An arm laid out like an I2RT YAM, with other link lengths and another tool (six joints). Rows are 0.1 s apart.
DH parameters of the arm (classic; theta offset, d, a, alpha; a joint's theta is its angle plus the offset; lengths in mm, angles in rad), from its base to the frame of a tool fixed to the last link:
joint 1: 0 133.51 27.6 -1.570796
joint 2: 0 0 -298.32 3.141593
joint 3: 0.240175 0 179.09 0
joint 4: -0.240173 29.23 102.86 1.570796
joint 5: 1.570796 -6.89 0 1.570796
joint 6: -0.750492 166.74 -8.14 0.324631
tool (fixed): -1.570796 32.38 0 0
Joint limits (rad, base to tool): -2.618..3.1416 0..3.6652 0..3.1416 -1.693..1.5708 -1.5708..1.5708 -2.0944..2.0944
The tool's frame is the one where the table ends.
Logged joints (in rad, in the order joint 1, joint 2, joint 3, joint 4, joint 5, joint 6), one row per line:
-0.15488 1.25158 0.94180 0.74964 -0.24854 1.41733
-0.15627 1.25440 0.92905 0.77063 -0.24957 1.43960
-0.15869 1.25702 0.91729 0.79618 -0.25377 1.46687
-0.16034 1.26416 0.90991 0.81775 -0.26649 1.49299
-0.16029 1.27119 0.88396 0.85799 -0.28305 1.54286
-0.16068 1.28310 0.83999 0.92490 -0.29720 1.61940
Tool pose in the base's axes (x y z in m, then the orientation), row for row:
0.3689 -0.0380 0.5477 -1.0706 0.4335 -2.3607
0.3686 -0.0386 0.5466 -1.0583 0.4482 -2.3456
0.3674 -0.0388 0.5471 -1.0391 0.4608 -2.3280
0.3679 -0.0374 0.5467 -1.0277 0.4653 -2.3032
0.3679 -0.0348 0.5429 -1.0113 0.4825 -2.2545
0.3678 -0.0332 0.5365 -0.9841 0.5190 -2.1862
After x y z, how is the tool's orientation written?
As a rotation vector, in radians.
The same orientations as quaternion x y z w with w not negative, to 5 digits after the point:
-0.39401 0.15954 -0.86881 0.25393
-0.39104 0.16561 -0.86670 0.26170
-0.38597 0.17116 -0.86473 0.27198
-0.38416 0.17393 -0.86095 0.28449
-0.38230 0.18240 -0.85226 0.30696
-0.37764 0.19916 -0.83893 0.33753

